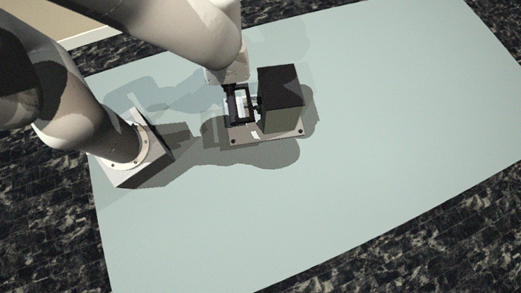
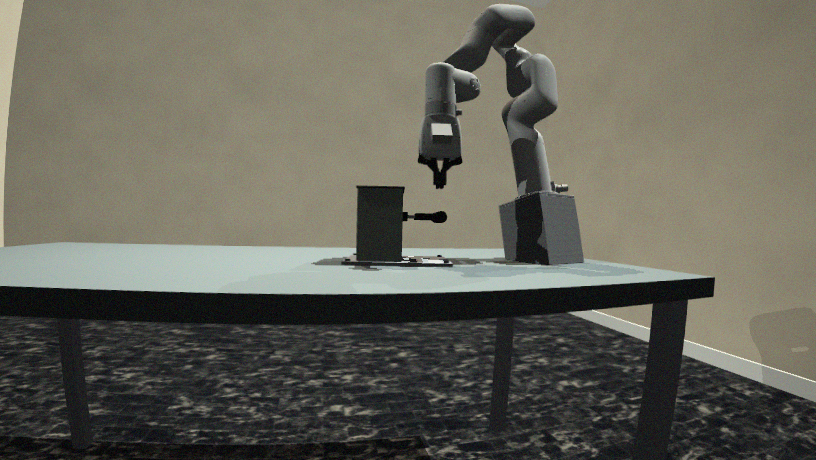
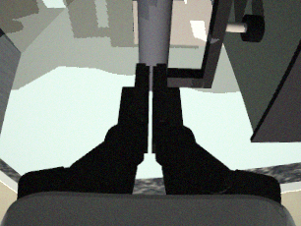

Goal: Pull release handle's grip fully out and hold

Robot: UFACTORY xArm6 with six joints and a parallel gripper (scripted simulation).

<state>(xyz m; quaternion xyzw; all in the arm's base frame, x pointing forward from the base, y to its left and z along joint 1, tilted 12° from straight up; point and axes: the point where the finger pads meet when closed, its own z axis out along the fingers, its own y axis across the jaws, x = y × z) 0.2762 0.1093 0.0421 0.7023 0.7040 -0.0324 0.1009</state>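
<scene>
Now: hand 190 mm above the base plate and 100 mm short of it.
</scene>
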